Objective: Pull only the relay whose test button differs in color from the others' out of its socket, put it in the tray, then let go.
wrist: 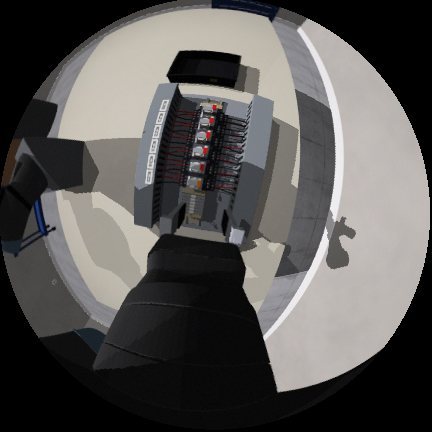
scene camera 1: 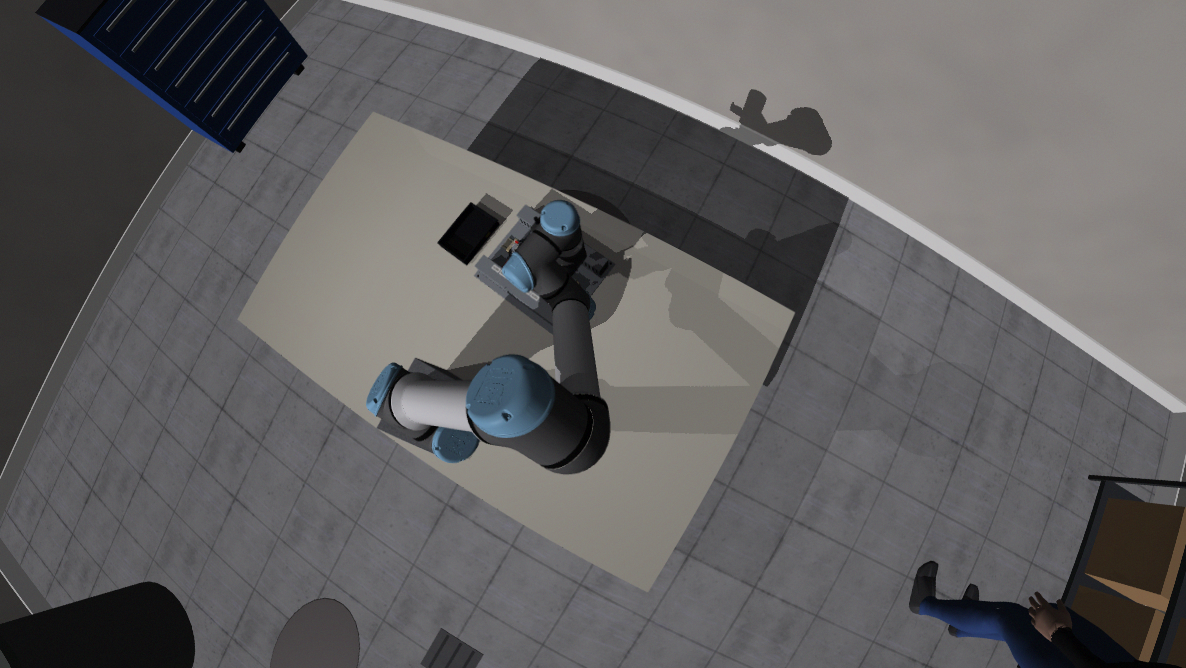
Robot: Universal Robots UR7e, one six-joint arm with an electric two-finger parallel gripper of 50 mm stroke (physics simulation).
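Frame: origin at the arm's base, x ahead, y right, z down, level; centimetres.
Seen in the pictures: gripper, between the fingertips: (wrist: 203,213).
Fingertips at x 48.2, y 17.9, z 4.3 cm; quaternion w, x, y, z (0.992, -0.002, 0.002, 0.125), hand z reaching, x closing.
Note:
Pixels of each thing's top centre, then the offset from my fingertips to it. "spot": a spot on its surface instead. Level surfaces: height alone.
- relay with the orange test button, centre of its top: (wrist: 193,182) dx -1.5, dy -3.9, dz +5.2 cm
- grey panel, a spot on its surface: (scene camera 1: 497,287) spot: dx -10.0, dy -19.2, dz +11.8 cm
- black tray, centre of its top: (wrist: 204,61) (scene camera 1: 466,231) dx +2.1, dy -34.6, dz +8.6 cm
- terminal block, centre of its top: (wrist: 191,205) dx -2.6, dy +0.4, dz +7.5 cm
- table, height of its surface: dz +12.1 cm
The relay with the orange test button (wrist: 195,183) sits in its socket at the near end of a row of relays in the wrist view. The other relays (wrist: 202,150) in the row have red buttons and are seated too. My gripper (wrist: 203,213) is open and empty, above the near end of the grey panel (wrist: 146,200) (scene camera 1: 497,287), just short of the orange-button relay. In the scene view the arm hides the fingers and most of the relay row. The black tray (wrist: 197,78) (scene camera 1: 468,234) stands beyond the far end of the panel.
Grey wiring ducts (wrist: 250,172) flank the row, with red wires running to the sockets. A terminal block (wrist: 193,204) lies past the near relay. The table (scene camera 1: 331,248) carries the arm base. A blue cabinet (scene camera 1: 199,74), a shelf (scene camera 1: 1137,480) and a person (scene camera 1: 987,618) are off the table.

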